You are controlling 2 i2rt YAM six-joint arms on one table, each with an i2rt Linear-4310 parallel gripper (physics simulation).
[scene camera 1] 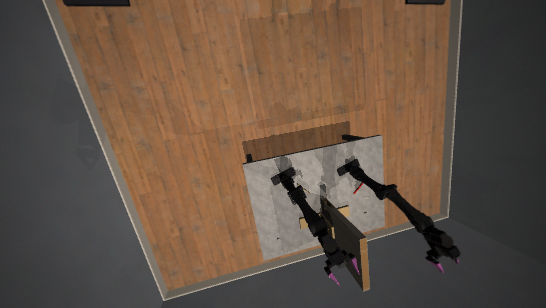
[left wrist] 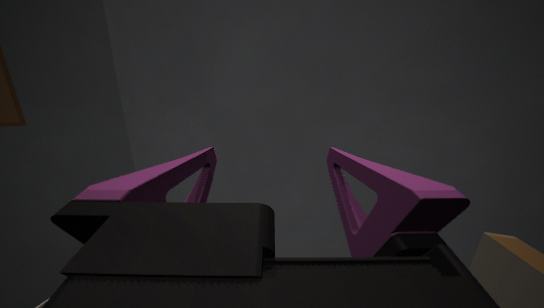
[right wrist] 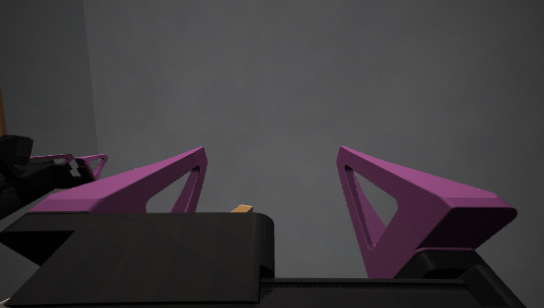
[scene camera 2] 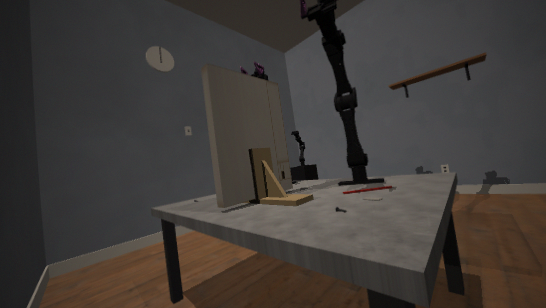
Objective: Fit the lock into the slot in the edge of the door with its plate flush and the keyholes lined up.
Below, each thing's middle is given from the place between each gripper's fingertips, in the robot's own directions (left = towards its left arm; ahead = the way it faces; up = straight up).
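Relative to the door [scene camera 1: 348,237], my right gripper is 200 mm short of it, 240 mm to the right of it and 480 mm above it. The wooden bracket [scene camera 2: 268,190] is a good way ahead of my right hand, a good way to the left of it and far below it. Going by their middles, the door is the nearest to my right gripper of the things named here.
From my left hand: door 6 cm ahead, 37 cm to the right, 43 cm below; wooden bracket a bit ahead, far to the right, far below. Of the things named here, the door is the nearest to my left hand, going by their middles.
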